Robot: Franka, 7 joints.
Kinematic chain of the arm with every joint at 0, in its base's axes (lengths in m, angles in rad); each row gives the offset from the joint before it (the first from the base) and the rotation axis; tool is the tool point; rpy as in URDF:
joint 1: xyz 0 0 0.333 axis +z
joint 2: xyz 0 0 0 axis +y
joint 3: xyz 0 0 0.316 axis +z
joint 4: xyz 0.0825 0 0 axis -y
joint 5: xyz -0.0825 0 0.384 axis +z
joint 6: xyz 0 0 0 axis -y
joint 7: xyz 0.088 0 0 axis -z
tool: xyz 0 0 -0.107 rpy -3.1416 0 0
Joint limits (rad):
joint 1: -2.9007..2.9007
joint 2: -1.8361..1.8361
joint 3: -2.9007..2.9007
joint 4: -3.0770..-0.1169
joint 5: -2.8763..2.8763
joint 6: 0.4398..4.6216
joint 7: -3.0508..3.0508
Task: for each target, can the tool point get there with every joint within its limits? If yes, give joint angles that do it. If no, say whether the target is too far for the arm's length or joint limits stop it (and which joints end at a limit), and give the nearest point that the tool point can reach.
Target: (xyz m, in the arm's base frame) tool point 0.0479 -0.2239 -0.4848
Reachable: no: joint limits stop it (at a limit: joint 2) | nearest point 0.0501 -0.2341 -0.3590 | short by 0.126 m
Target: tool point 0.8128 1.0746 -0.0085
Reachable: no: too far | nearest point 0.5017 0.6632 0.1222 | short by 0.532 m
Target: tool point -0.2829 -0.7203 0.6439
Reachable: yes | joints -2.3668 1.5449 2.3194 -0.8764 -1.6752 2.4439 0.9647
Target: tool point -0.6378 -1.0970 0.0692
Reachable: no: too far | nearest point -0.4222 -0.7261 0.1584 | short by 0.438 m
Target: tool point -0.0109 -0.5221 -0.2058
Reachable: yes | joints -1.8538 1.5501 0.3585 -1.4951 -2.2913 1.7674 -0.4377
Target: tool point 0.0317 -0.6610 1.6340
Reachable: no: too far | nearest point 0.0186 -0.3885 1.0977 | short by 0.602 m
